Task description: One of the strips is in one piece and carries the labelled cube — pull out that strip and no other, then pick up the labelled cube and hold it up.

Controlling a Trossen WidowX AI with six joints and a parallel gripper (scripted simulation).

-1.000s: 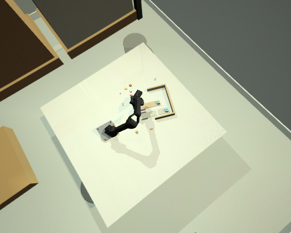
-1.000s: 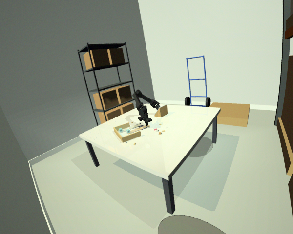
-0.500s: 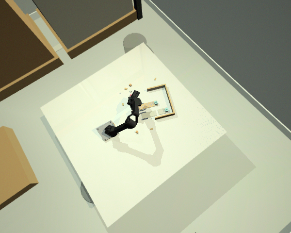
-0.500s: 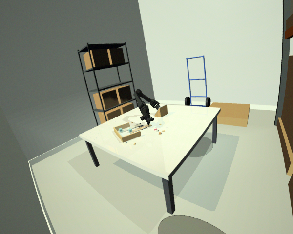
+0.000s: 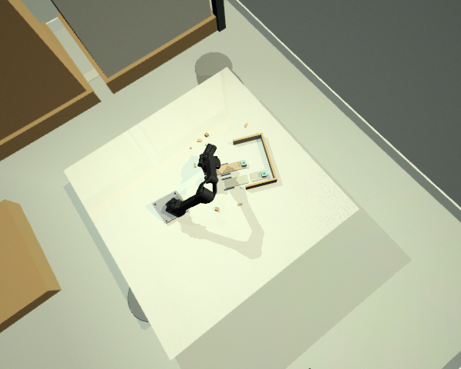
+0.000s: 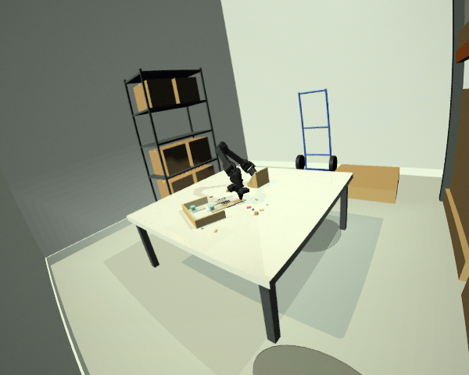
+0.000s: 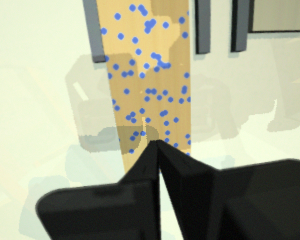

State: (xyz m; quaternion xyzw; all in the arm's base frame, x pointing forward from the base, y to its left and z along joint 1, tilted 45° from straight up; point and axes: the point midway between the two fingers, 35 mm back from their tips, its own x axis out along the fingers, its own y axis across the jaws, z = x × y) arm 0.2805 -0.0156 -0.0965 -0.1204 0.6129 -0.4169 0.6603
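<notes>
Now: the pale strip 9 cm ahead of my gripper tip and 15 cm to the right of it.
</notes>
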